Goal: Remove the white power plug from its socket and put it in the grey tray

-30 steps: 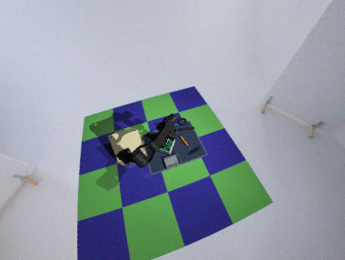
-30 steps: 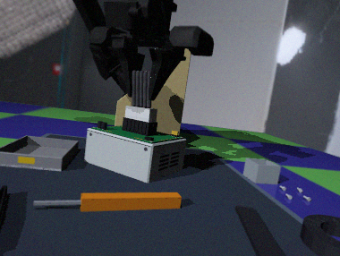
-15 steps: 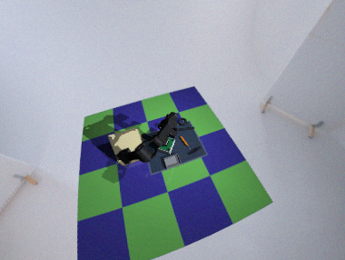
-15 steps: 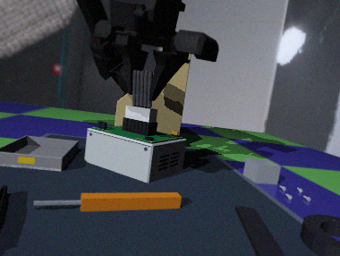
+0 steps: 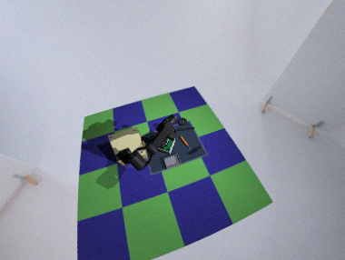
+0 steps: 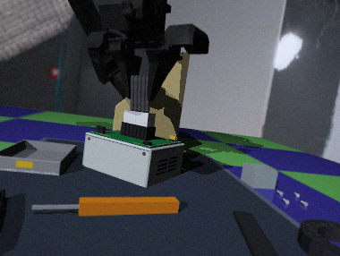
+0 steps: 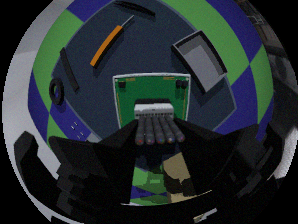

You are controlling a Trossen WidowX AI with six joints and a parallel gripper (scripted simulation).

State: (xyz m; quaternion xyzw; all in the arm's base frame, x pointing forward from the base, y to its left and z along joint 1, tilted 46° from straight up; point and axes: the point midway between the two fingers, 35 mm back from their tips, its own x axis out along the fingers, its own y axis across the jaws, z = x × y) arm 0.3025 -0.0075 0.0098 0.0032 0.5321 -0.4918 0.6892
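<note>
The white power plug is 2 cm below my gripper tip. Also, from my gripper tip: black bar (22 cm ahead, 10 cm to the left, 11 cm below); dark mat (5 cm ahead, 11 cm below).
</note>
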